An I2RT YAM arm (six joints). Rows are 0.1 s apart.
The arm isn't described. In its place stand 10 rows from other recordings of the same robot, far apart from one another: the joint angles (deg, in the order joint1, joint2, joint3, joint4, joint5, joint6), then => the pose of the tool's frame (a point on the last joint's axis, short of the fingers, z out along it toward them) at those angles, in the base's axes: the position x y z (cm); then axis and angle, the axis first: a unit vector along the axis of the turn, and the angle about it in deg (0 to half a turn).
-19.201, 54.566, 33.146, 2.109, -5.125, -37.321 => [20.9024, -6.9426, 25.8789, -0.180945, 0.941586, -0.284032, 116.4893]
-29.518, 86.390, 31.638, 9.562, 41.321, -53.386 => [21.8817, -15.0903, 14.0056, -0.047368, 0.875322, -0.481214, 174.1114]
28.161, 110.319, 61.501, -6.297, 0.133, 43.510 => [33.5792, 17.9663, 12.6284, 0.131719, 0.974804, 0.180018, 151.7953]
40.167, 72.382, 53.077, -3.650, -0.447, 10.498 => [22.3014, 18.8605, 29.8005, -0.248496, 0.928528, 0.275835, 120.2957]
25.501, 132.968, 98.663, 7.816, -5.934, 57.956 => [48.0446, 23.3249, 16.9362, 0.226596, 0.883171, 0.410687, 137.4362]
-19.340, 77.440, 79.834, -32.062, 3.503, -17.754 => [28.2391, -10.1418, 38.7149, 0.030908, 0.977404, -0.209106, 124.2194]
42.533, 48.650, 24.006, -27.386, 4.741, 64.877 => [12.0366, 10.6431, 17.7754, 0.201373, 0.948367, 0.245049, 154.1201]
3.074, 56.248, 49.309, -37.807, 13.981, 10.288 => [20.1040, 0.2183, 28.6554, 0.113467, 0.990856, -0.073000, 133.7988]
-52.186, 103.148, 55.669, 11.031, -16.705, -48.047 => [23.9107, -29.1409, 16.6341, -0.036305, 0.959158, -0.280531, 134.6719]
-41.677, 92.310, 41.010, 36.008, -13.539, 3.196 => [25.6065, -21.6803, 19.4952, 0.293877, 0.945892, -0.137567, 106.2987]
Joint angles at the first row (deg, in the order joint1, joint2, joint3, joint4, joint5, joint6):
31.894 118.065 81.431 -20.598 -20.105 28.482
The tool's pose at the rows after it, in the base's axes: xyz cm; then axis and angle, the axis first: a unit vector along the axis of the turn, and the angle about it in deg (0 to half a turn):
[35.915, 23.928, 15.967, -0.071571, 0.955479, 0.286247, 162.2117]
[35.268, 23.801, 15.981, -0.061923, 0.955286, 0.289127, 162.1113]
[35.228, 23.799, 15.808, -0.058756, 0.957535, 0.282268, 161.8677]
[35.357, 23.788, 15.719, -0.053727, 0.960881, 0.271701, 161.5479]
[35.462, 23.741, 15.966, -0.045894, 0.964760, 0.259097, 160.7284]
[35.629, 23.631, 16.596, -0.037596, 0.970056, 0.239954, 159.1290]
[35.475, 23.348, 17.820, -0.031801, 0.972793, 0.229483, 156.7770]
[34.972, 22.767, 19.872, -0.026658, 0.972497, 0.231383, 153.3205]
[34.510, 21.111, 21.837, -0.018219, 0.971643, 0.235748, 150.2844]
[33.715, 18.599, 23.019, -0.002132, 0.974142, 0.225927, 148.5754]
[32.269, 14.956, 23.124, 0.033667, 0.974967, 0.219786, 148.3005]
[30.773, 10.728, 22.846, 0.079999, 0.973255, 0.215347, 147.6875]
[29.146, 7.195, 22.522, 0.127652, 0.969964, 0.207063, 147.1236]
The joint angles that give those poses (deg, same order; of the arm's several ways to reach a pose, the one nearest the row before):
32.079 117.256 80.621 -20.665 -19.703 29.345
32.420 115.890 78.462 -19.300 -19.421 30.856
32.520 115.991 78.281 -19.240 -18.487 31.026
32.520 116.324 78.721 -19.775 -17.163 31.176
32.542 116.203 79.247 -20.532 -15.281 31.575
32.531 115.749 80.188 -21.855 -12.383 31.724
32.520 113.867 80.134 -22.413 -9.969 31.816
32.368 110.163 79.061 -22.060 -8.191 31.960
30.785 105.664 76.967 -21.793 -7.646 31.386
28.246 100.762 73.450 -22.532 -6.913 30.524
24.116 94.564 66.695 -22.307 -7.523 30.800
18.257 88.329 59.634 -21.544 -8.841 30.858
12.739 82.890 53.947 -21.561 -9.556 31.171

